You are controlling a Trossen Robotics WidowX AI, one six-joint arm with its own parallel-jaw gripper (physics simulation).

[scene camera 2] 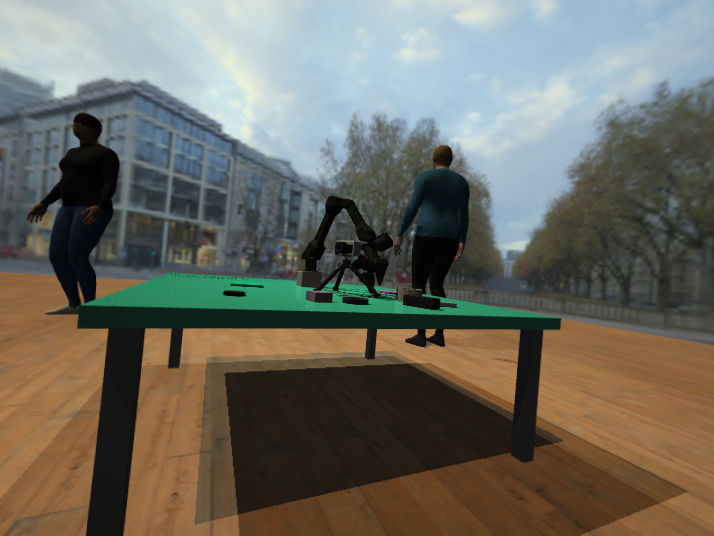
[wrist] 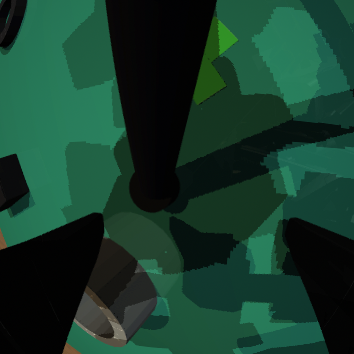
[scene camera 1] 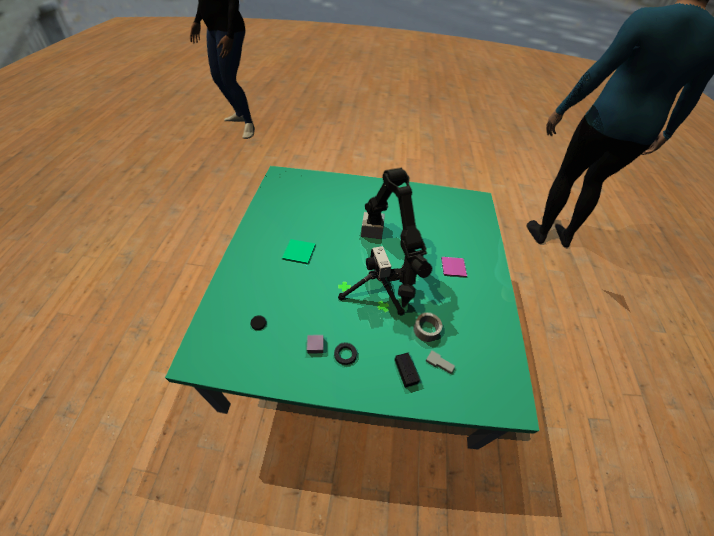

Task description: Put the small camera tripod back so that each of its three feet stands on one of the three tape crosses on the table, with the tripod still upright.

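Where they show: gripper, between the fingertips: (scene camera 2: pixel 375 289) (wrist: pixel 199 226) (scene camera 1: pixel 403 301); arm's base, origin of its link: (scene camera 2: pixel 310 271) (scene camera 1: pixel 374 219).
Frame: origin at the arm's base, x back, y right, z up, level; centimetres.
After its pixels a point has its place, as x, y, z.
The small black tripod (scene camera 1: pixel 383 275) {-40.2, -7.5, 9.7} (scene camera 2: pixel 349 268) {-37.7, -6.2, 3.6} stands upright near the middle of the green table (scene camera 1: pixel 243 287) {-44.5, 48.4, -7.5} (scene camera 2: pixel 249 307) {-83.3, 33.9, -7.5}, with a small camera (scene camera 1: pixel 380 257) {-35.7, -5.4, 14.2} (scene camera 2: pixel 346 247) {-38.8, -3.7, 11.3} on top. One leg reaches left to a green tape cross (scene camera 1: pixel 344 287) {-36.0, 7.3, -7.4}. Another leg (wrist: pixel 154 105) {-39.6, -12.1, 0.0} ends at the front right, just past a second cross (scene camera 1: pixel 383 305) {-41.6, -9.7, -7.4} (wrist: pixel 211 81) {-40.7, -10.9, -7.4}. The third cross is hidden. My gripper (scene camera 1: pixel 407 302) {-40.2, -17.4, -4.5} (scene camera 2: pixel 378 277) {-40.2, -17.4, -4.5} (wrist: pixel 199 226) {-40.2, -17.4, -4.5} is open and empty. It points down close over the table, right beside the front right foot (wrist: pixel 154 191) {-42.4, -16.0, -4.4}.
A grey tape roll (scene camera 1: pixel 428 325) {-46.4, -28.5, -7.0} (wrist: pixel 119 305) {-45.5, -25.1, -3.6} lies just in front of the gripper. A black ring (scene camera 1: pixel 345 353) {-68.0, 2.2, -5.9}, black block (scene camera 1: pixel 407 369) {-68.8, -20.9, -4.1}, grey piece (scene camera 1: pixel 440 362) {-63.2, -32.9, -6.0}, purple-grey cube (scene camera 1: pixel 314 344) {-65.1, 13.0, -4.7} and black disc (scene camera 1: pixel 258 322) {-59.6, 36.3, -6.5} lie along the front. Green (scene camera 1: pixel 299 251) {-20.9, 30.7, -6.5} and magenta (scene camera 1: pixel 454 266) {-15.3, -39.1, -6.5} squares lie flat. Two people (scene camera 1: pixel 224 53) (scene camera 1: pixel 589 144) stand nearby.
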